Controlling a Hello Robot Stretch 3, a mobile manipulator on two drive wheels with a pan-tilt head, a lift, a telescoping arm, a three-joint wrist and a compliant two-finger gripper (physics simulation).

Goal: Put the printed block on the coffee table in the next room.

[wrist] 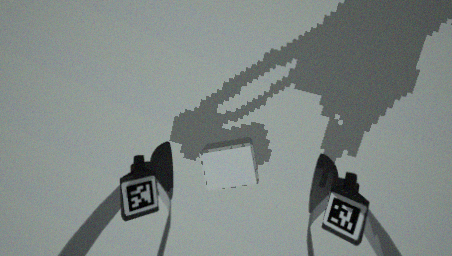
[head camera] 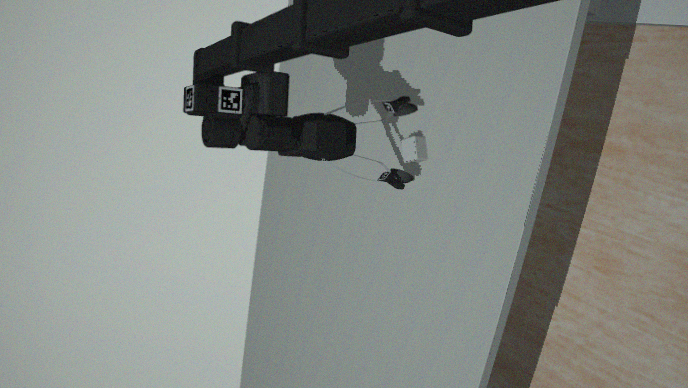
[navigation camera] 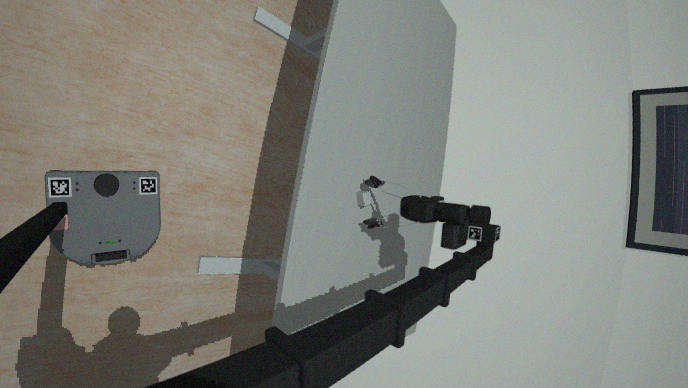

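Seen in the pictures: gripper, fingertip midpoint: (wrist: 241, 167) (head camera: 411, 143) (navigation camera: 365, 201); robot's base, origin of the base link: (navigation camera: 106, 183).
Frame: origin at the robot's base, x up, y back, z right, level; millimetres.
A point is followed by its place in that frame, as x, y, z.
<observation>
The printed block, a small pale block (head camera: 415, 148) {747, 15, 591} (navigation camera: 363, 199) {746, 15, 591} (wrist: 230, 167) {749, 15, 607}, sits on a long grey table (head camera: 350, 300) {720, -294, 776} (navigation camera: 385, 100) {720, -298, 715} (wrist: 75, 75) {720, -126, 669}. My gripper (head camera: 401, 142) {743, 23, 606} (navigation camera: 373, 202) {743, 23, 606} (wrist: 241, 167) {743, 23, 606} is open, its fingertips wide apart on either side of the block's place in the wrist view. The block appears nearer the left finger there, with a gap to each finger. The fingers look to be above the table top; their exact height is hard to tell. The gripper's shadow falls around the block. I cannot tell whether this table is the coffee table.
My extended arm (navigation camera: 350, 325) {1086, 85, 180} (head camera: 350, 30) {1092, 87, 315} reaches over the table. A pale wall (head camera: 125, 250) {1056, -259, 1253} (navigation camera: 540, 150) {1116, -181, 1239} stands behind it, with a framed picture (navigation camera: 636, 170) {1432, -113, 1202}. My grey base (navigation camera: 107, 220) {159, 114, -3} stands on the wooden floor (navigation camera: 175, 100) {0, -345, 249}. Light table feet (navigation camera: 220, 265) (navigation camera: 272, 22) stick out below the table edge.
</observation>
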